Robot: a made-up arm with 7 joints.
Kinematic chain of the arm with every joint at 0, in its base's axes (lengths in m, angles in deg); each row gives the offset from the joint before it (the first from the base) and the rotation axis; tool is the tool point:
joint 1: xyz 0 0 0.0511 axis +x
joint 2: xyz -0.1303 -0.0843 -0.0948 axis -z
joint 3: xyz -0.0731 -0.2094 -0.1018 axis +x
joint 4: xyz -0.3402 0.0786 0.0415 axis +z
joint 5: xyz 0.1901 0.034 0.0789 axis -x
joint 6: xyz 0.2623 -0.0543 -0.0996 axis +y
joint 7: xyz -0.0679 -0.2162 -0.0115 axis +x
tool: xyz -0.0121 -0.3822 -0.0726
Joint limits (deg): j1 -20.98..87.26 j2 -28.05..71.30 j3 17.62..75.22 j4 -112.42..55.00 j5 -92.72..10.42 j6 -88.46..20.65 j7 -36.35..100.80
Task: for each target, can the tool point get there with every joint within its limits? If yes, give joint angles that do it. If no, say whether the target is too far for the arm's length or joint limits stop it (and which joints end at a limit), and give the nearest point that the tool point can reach.
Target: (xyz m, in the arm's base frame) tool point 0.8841 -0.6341 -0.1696
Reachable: no: joint limits stop it (at a limit: joint 2, joint 3, joint 5, joint 6) | nearest point 0.4700 -0.5680 -0.1466 | short by 0.420 m
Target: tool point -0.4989 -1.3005 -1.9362
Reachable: no: too far | nearest point -0.4627 -0.7407 -1.0807 | short by 1.023 m
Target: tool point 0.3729 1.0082 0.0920
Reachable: no: joint limits stop it (at a limit: joint 3, joint 4, joint 5) | nearest point 0.2409 0.7186 0.0803 | short by 0.318 m
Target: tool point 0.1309 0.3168 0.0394
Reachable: yes | joints 31.07 29.46 48.83 27.29 -43.30 -30.49 67.29
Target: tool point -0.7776 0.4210 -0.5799
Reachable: yes | joints 32.21 45.68 26.50 -68.93 -9.14 -6.75 60.02
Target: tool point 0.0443 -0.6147 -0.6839
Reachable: yes | joints -0.88 -19.67 28.77 -44.96 -10.66 -55.36 78.04
